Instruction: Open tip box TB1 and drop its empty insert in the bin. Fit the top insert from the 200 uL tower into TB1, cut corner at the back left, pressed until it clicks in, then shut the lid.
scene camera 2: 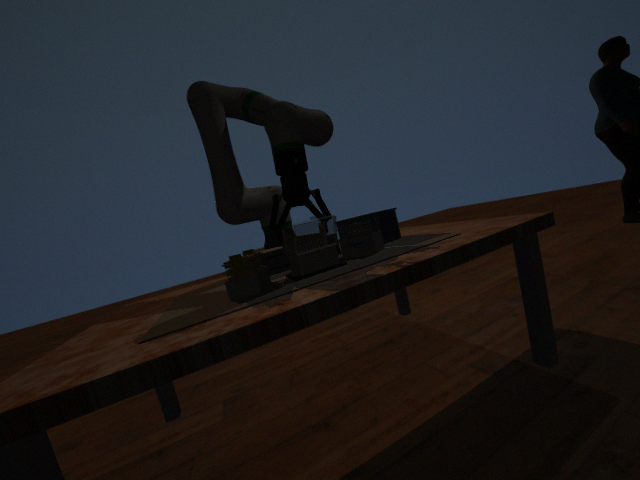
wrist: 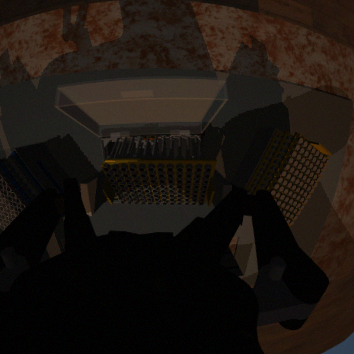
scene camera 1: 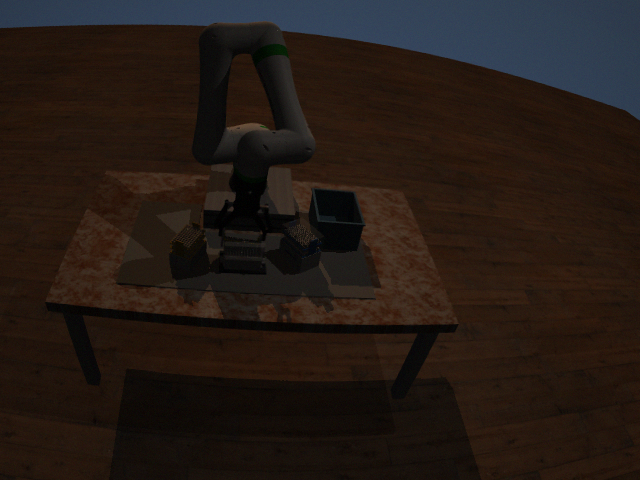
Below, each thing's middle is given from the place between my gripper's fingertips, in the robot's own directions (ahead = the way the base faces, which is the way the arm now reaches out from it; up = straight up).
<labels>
Right now my hand is 70 mm short of the clear lid [wrist: 124, 106], 40 mm below it and 20 mm to the right of it. From my hand the other things lie so: blue tip tower [scene camera 2: 361, 235] (200 mm to the left, 40 mm behind); then blue bin [scene camera 1: 336, 214] (330 mm to the left, 220 mm behind, 10 mm below).
</labels>
